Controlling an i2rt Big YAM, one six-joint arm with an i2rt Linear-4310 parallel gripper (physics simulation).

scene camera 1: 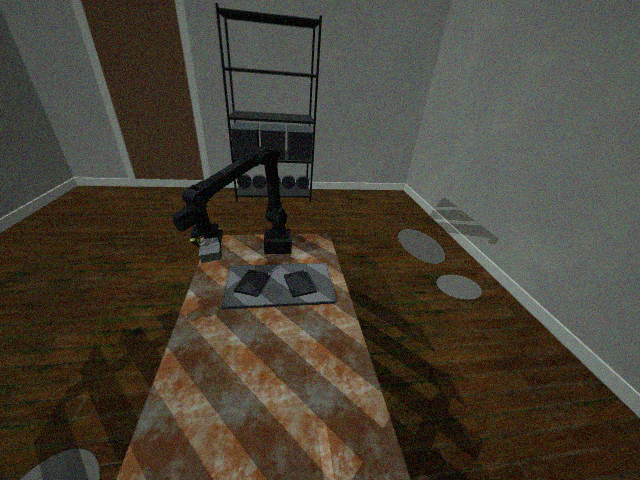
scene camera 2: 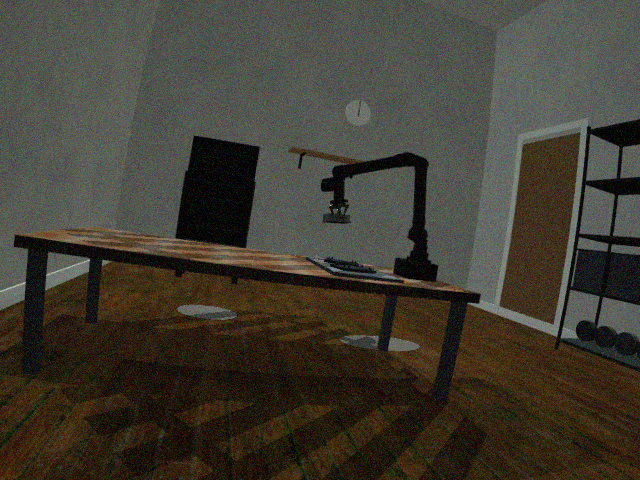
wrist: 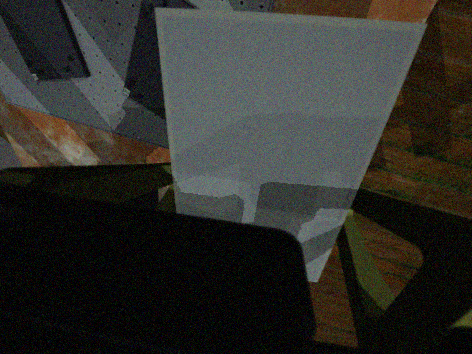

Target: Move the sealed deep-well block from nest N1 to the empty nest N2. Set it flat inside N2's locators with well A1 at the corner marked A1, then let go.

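Places are measured from the arm's base along level axes (x back, y left, z down), in millimetres.
Pixels of known places: gripper, fingertip midpoint: [scene camera 1: 211, 247] [scene camera 2: 338, 218] [wrist: 259, 182]; arm's base, origin of the base link: [scene camera 1: 278, 234] [scene camera 2: 418, 261].
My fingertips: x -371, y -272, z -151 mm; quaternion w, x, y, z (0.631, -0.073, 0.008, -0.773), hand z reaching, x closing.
Ahead of a thing's pixels: the offset from my fingertips to its top centre. Level surfaces: height alone.
The sealed deep-well block {dy +2, dx -11, dz -30 mm} [scene camera 1: 210, 249] [scene camera 2: 336, 219] [wrist: 280, 100] is a pale grey box with a smooth lid. My gripper [scene camera 1: 206, 240] [scene camera 2: 338, 209] [wrist: 259, 182] is shut on it from above. The block hangs well above table height, looking roughly level in scene camera 2. In scene camera 1 it shows left of and behind the grey perforated board {dy +303, dx +23, dz +220 mm} [scene camera 1: 276, 298] [wrist: 107, 25]. Two dark nests, a left one {dy +168, dx +14, dz +199 mm} [scene camera 1: 252, 282] and a right one {dy +402, dx +14, dz +199 mm} [scene camera 1: 300, 283], stand on the board with no block in either. Their labels, the A1 corner mark and well A1 are not readable.
The arm's base [scene camera 1: 277, 241] [scene camera 2: 415, 269] stands behind the board on the long striped table {dz +234 mm} [scene camera 1: 289, 361] [scene camera 2: 206, 254]. A black shelf rack [scene camera 1: 268, 17] stands against the back wall. A tall black cabinet [scene camera 2: 219, 191] and a wooden wall shelf [scene camera 2: 323, 153] show behind the table.
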